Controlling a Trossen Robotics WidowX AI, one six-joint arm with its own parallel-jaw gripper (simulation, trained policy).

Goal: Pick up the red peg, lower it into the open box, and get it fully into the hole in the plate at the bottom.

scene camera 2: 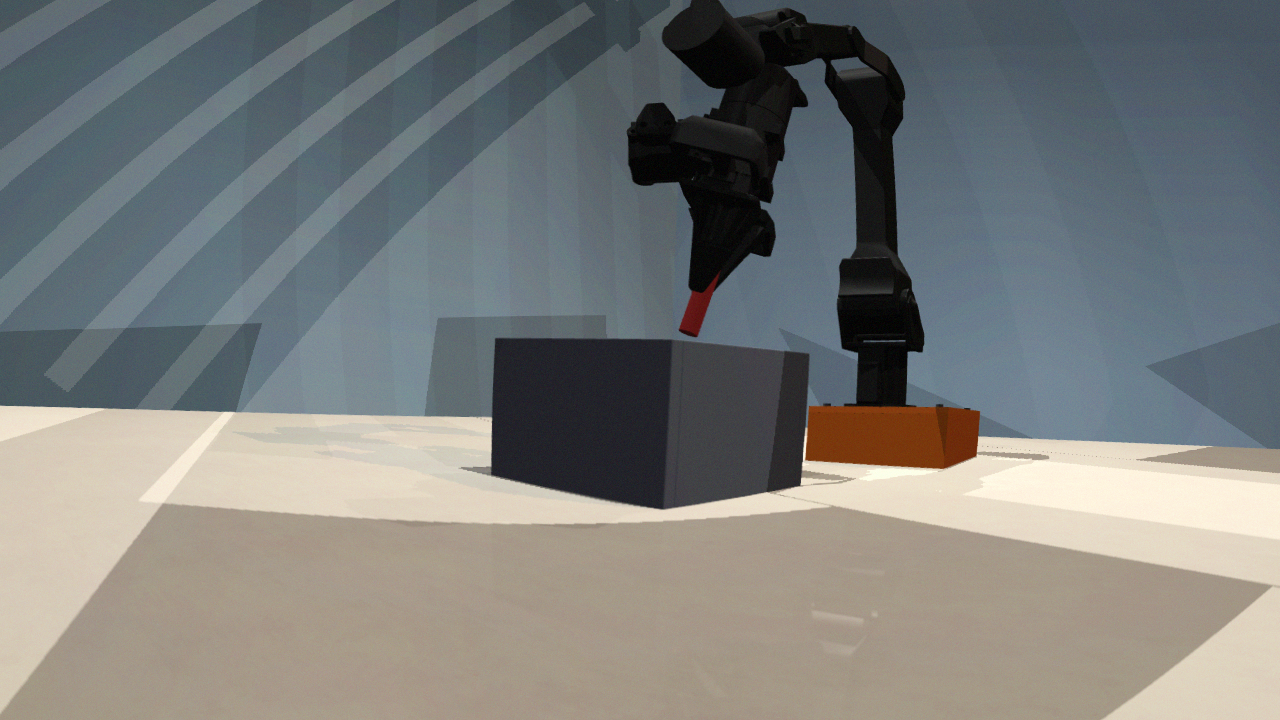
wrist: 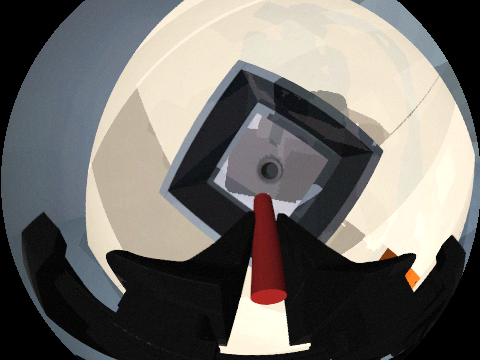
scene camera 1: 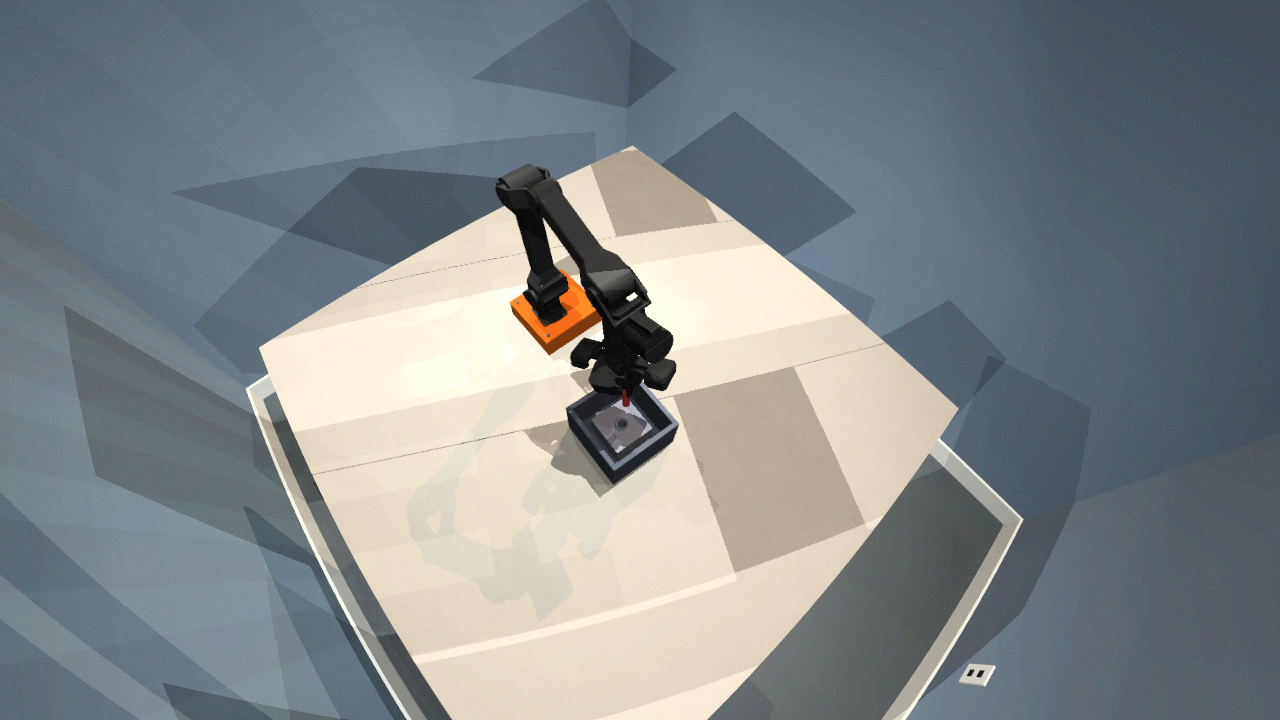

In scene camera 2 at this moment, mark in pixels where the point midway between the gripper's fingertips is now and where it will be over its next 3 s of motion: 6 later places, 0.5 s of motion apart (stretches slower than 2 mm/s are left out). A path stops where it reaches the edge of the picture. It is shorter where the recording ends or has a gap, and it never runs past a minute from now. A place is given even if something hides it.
My gripper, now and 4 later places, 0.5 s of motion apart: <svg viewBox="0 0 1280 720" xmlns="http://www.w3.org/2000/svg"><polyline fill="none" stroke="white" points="697,294 664,340 630,373 599,363 594,360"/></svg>
